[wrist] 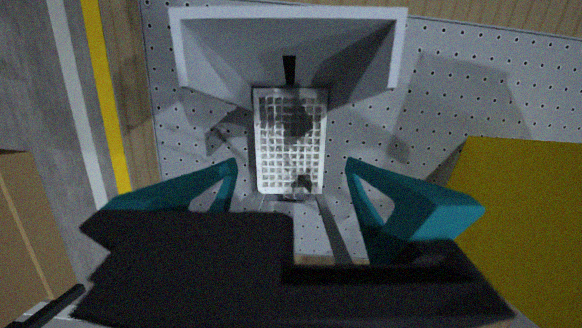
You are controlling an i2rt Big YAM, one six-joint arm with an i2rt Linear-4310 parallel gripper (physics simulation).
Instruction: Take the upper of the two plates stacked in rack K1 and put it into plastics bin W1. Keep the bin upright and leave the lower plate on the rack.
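Places are measured from the arm's base along level axes (x ahead, y left, z up), in metres.
Where they show: gripper, fingertip midpoint: [291, 163].
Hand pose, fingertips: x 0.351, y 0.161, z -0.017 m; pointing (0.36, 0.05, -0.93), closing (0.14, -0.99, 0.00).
Each offset is from my fingertips to the top centre of the thing. "*": to the spot under its first point. Level surfaces: height alone.
A white plate @[0.003 m left, 0.009 m ahead, 0.052 m down] [272, 135] with a grid of square wells lies in the middle of the wrist view, long side running up and down, partly shaded. The lower plate cannot be told apart beneath it. A grey structure with flared walls @[0.002 m left, 0.001 m back, 0.055 m up] [287, 12] stands at the plate's upper end, with a dark vertical slot in it; I take it for part of rack K1. My gripper [291, 163] is open and empty. Its teal fingers stand left and right of the plate's lower half in the view, apart from it; their height above it is unclear. Bin W1 cannot be identified for certain.
A large yellow surface @[* 0.255 m right, 0.020 m back, 0.011 m down] [530, 210] fills the right side, close to the right finger. A grey perforated board @[0.099 m down] [365, 120] lies below. A brown box [30, 235] is at the left edge, beyond a yellow stripe [105, 90] and a white stripe [75, 100].
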